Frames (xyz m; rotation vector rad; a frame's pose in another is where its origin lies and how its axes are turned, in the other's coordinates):
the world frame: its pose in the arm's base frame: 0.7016 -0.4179 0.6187 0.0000 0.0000 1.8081
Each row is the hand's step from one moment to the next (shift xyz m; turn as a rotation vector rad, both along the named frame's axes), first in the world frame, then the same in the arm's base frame.
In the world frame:
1: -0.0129 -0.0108 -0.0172 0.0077 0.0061 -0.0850
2: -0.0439 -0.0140 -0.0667 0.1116 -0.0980 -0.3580
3: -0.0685 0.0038 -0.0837 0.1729 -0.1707 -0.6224
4: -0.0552 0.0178 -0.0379 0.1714 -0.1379 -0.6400
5: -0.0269 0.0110 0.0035 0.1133 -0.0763 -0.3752
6: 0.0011 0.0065 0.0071 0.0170 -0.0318 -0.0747
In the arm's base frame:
1: 0.0135 -0.0100 -0.0172 -0.0077 0.0061 -0.0850
2: 0.0239 -0.0394 -0.0667 0.0690 0.1315 -0.3580
3: 0.0124 -0.0675 -0.0837 0.1253 0.2082 -0.6224
4: -0.0043 -0.0578 -0.0379 0.0937 0.1990 -0.6400
5: -0.0044 -0.0287 0.0035 0.0475 0.1281 -0.3752
6: -0.0066 -0.0005 0.0071 0.0269 0.0240 -0.0747

